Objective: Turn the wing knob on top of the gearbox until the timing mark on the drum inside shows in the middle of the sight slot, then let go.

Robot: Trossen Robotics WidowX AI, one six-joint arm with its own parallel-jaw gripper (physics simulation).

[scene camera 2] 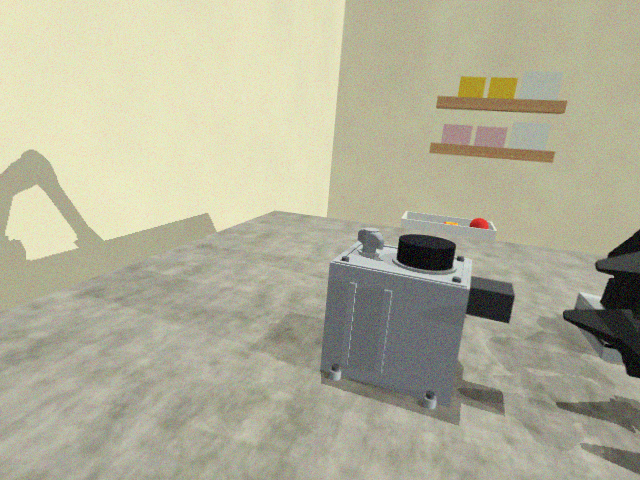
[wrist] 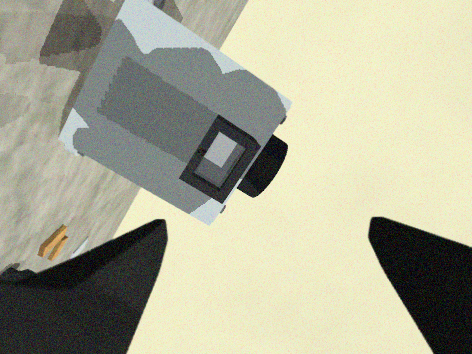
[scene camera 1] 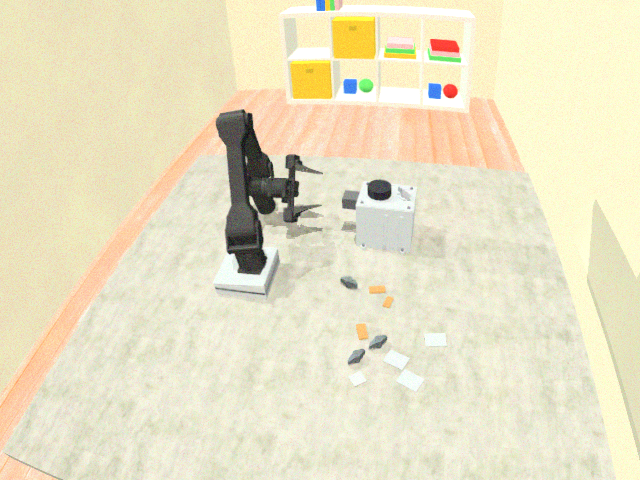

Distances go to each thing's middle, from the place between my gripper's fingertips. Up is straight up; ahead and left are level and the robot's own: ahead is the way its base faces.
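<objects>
With the grey gearbox (scene camera 2: 395, 321) in sight, I find my hand 160 mm short of it and 50 mm above it.
</objects>
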